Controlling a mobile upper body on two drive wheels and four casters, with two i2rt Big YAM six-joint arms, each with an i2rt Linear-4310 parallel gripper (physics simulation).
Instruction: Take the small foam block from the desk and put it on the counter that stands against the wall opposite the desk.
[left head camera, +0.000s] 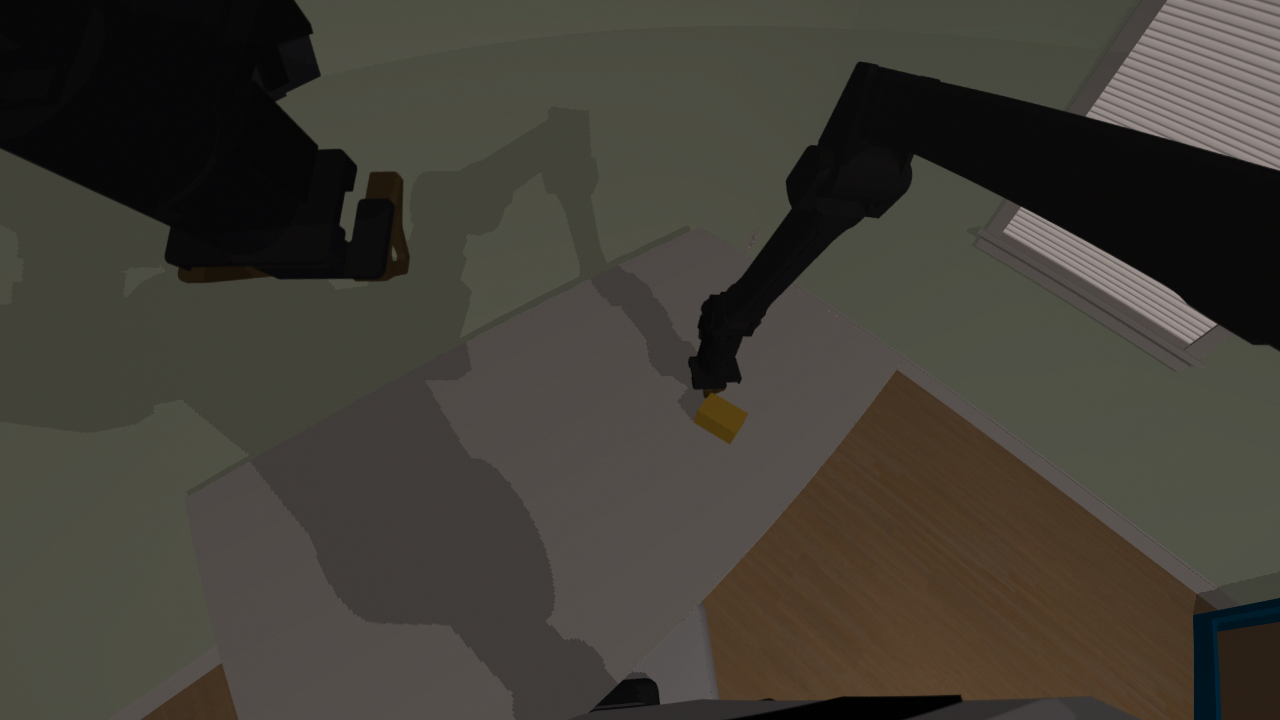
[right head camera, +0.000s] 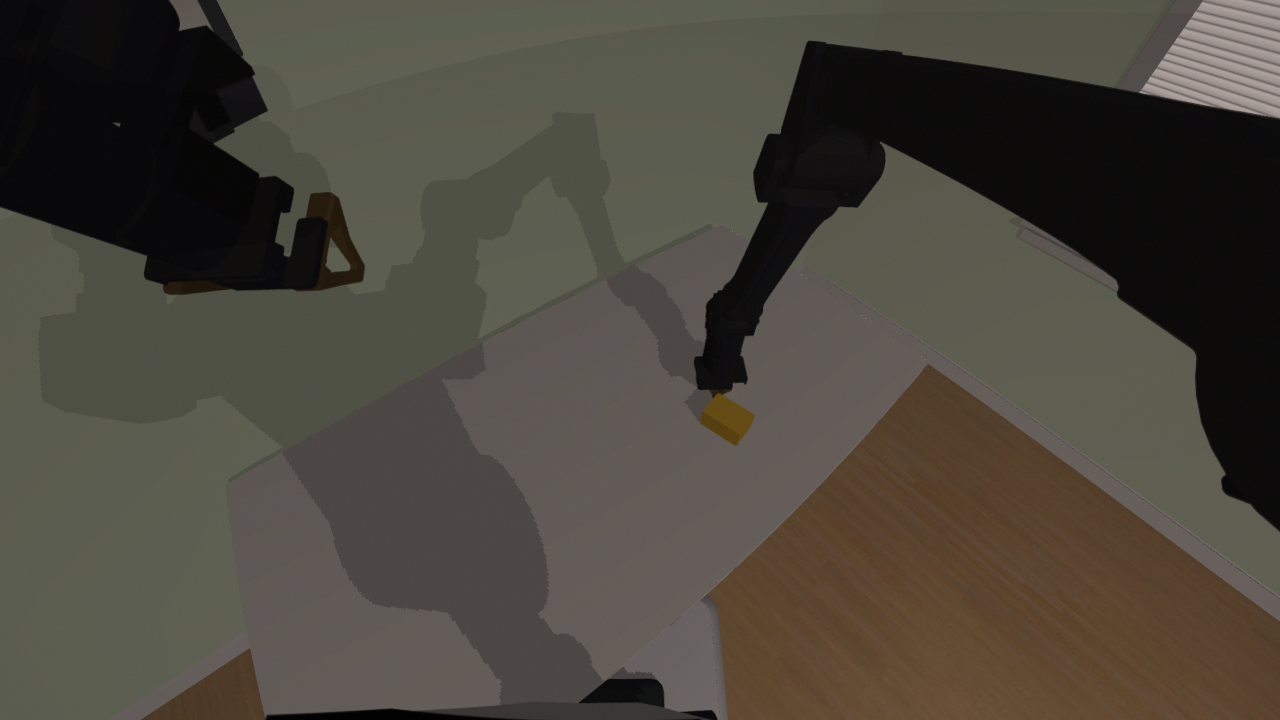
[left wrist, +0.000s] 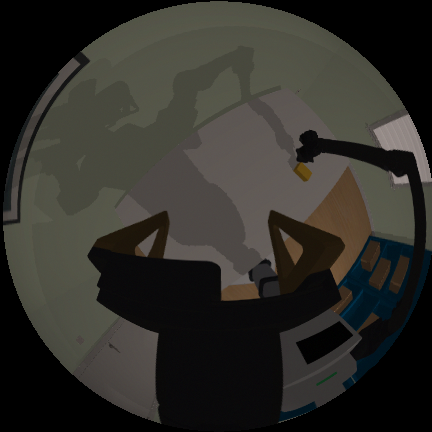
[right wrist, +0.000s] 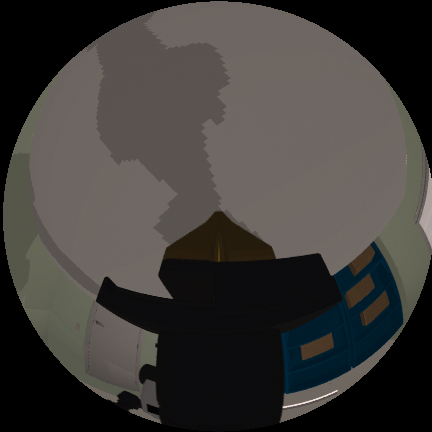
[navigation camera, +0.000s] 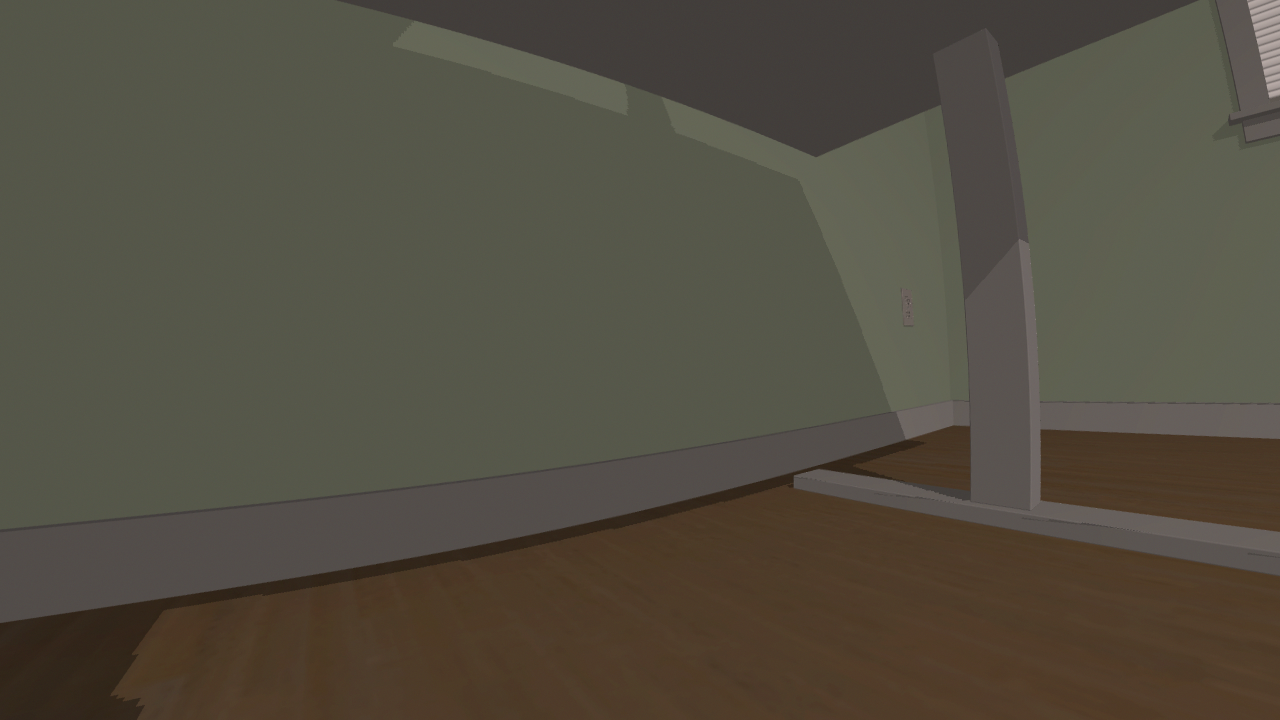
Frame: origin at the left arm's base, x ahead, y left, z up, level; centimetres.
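Seen in the pictures: left gripper, fingertip midpoint: (left head camera: 346, 265) (right head camera: 313, 275) (left wrist: 218, 215); right gripper, fingertip midpoint: (left head camera: 705, 395) (right head camera: 713, 396) (left wrist: 296, 159) (right wrist: 218, 216).
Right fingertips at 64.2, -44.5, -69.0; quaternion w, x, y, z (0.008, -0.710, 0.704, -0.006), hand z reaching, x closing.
Note:
Pixels of each thing's top centre, then the offset from my right fingertips to it, as dx, dy, dz. "spot": a spot on its surface instead. Level surfaces: height alone.
- small yellow foam block, top centre: (right head camera: 728, 413) (left head camera: 723, 412) (left wrist: 304, 170) -7.4, -1.5, +4.5
- grey desk top, surface height: dz +0.0
- Wood floor, surface height: dz -72.0
- window with blinds, surface spot: (left head camera: 1163, 135) spot: +45.2, -147.3, +63.9
- grey desk leg, surface spot: (navigation camera: 993, 295) spot: +28.8, -22.5, -40.7
The small yellow foam block (left head camera: 722, 417) lies on the grey desk top (left head camera: 536, 465), near its right edge; it also shows in the right head view (right head camera: 726, 419) and the left wrist view (left wrist: 302, 171). My right gripper (left head camera: 713, 380) is shut and empty, its tips right at the block's far side and touching or nearly touching it. In the right wrist view the brown fingers (right wrist: 217, 225) meet over the bare desk, with only a thin yellow sliver behind them. My left gripper (left head camera: 380, 227) is open and empty, held high at the left, far from the block.
Wood floor (left head camera: 939, 555) lies past the desk's right edge. A window with blinds (left head camera: 1163, 135) is on the right wall. A blue shelf unit with brown boxes (left wrist: 379, 266) stands at the right. The navigation view shows a grey desk leg (navigation camera: 993, 295) and a green wall.

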